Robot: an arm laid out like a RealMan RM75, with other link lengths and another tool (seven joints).
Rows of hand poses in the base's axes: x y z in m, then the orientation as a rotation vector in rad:
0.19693, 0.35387, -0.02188, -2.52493, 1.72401, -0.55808
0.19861, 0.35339, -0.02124, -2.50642, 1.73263, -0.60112
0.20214, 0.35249, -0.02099, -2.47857, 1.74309, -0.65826
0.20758, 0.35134, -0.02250, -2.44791, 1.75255, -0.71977
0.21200, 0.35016, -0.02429, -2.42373, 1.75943, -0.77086
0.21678, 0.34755, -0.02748, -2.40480, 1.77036, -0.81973
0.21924, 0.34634, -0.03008, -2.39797, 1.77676, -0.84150
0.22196, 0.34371, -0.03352, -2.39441, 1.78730, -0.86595
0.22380, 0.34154, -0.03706, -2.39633, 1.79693, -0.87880
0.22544, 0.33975, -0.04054, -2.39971, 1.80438, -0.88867
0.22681, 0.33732, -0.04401, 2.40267, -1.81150, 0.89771
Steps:
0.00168, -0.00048, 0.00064, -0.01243, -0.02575, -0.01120
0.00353, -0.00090, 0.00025, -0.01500, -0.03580, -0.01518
0.00544, -0.00115, -0.00151, -0.01640, -0.03881, -0.01570
0.00442, -0.00118, -0.00179, -0.01510, -0.03122, -0.01248
0.00478, -0.00261, -0.00319, -0.01899, -0.02534, -0.01424
0.00246, -0.00121, -0.00260, -0.01005, -0.00960, -0.00713
0.00272, -0.00263, -0.00344, -0.01477, -0.00697, -0.00955
0.00184, -0.00217, -0.00354, -0.01112, 0.00014, -0.00709
0.00164, -0.00179, -0.00348, -0.00969, 0.00135, -0.00518
0.00137, -0.00243, -0.00347, -0.01116, 0.00300, -0.00580

